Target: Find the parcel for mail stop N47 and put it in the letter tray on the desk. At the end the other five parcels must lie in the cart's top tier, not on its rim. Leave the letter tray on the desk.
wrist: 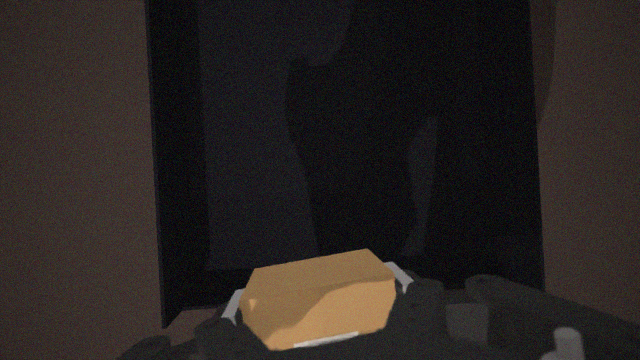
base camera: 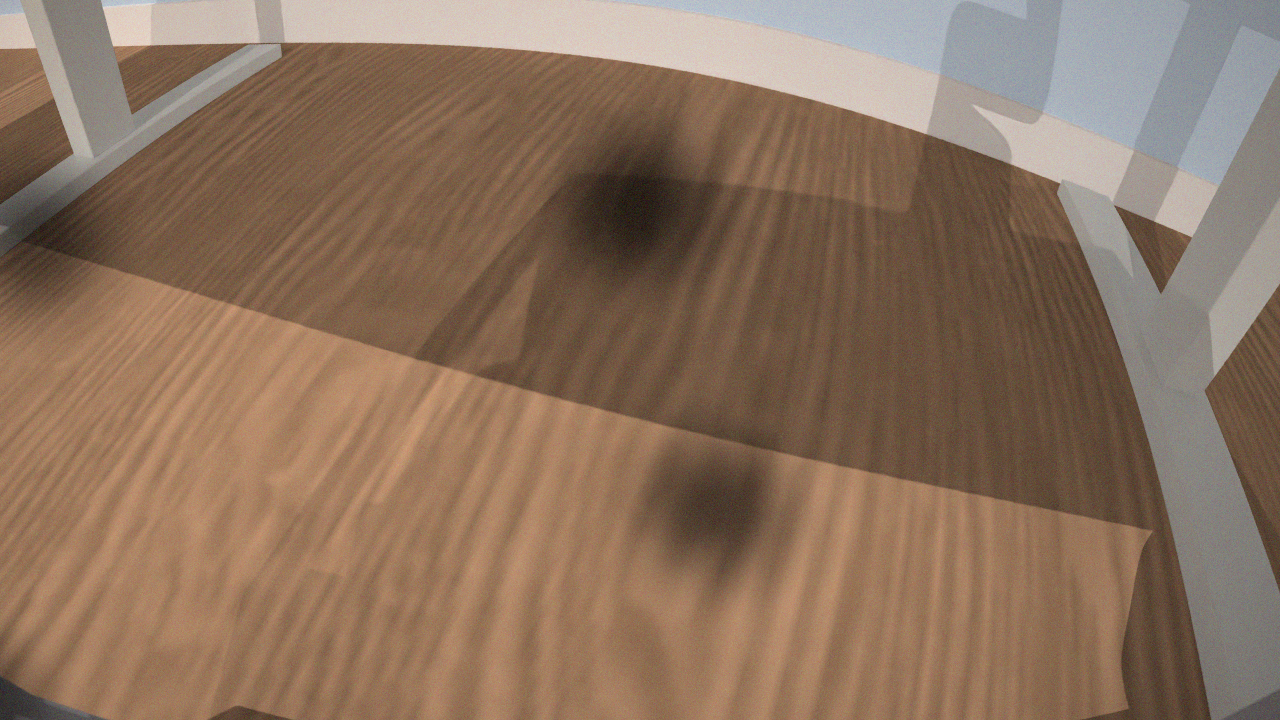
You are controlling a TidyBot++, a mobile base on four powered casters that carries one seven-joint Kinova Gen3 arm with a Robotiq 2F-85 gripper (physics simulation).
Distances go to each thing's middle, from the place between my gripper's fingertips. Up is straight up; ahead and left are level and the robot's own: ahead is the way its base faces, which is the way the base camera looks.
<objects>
The black letter tray [wrist: 276, 138] lies 120 mm ahead of my hand, 90 mm below it and 80 mm to the right of it.
</objects>
